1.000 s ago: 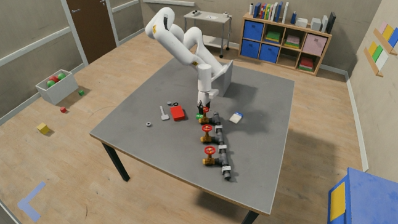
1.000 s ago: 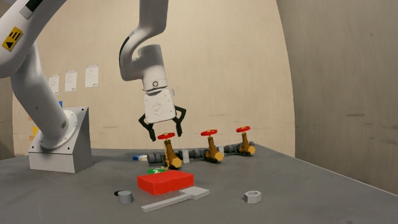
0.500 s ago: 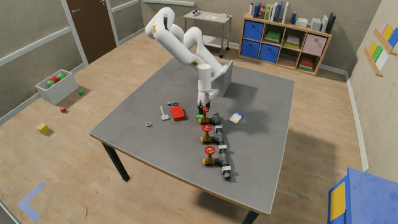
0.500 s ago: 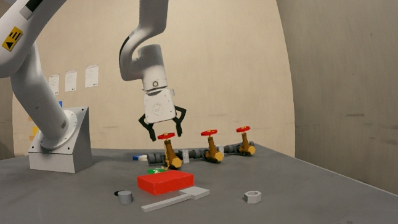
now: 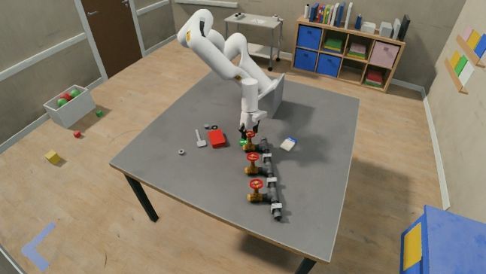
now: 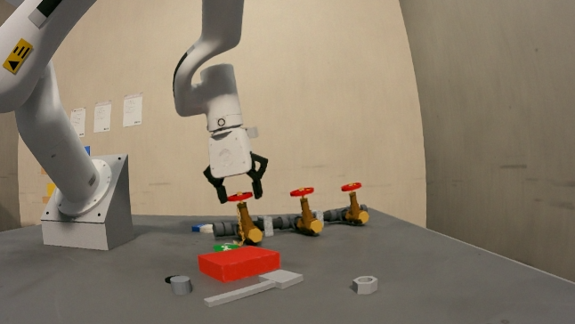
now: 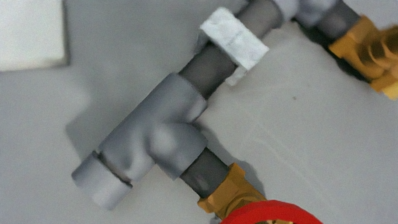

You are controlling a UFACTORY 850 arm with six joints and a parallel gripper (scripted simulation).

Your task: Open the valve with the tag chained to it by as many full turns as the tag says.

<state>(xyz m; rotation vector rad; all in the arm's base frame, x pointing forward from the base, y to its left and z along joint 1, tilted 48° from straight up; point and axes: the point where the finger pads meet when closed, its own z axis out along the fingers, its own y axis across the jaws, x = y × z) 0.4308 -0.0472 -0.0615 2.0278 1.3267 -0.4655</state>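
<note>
My gripper is now 110 mm above the green tag, 40 mm past it and 30 mm to the left of it. Also, from my hand: blue block: 220 mm to the left, 110 mm below, 110 mm behind; grey hammer-shaped tool: 310 mm to the right, 110 mm below, 30 mm ahead; red block: 210 mm to the right, 100 mm below, 10 mm behind.
</note>
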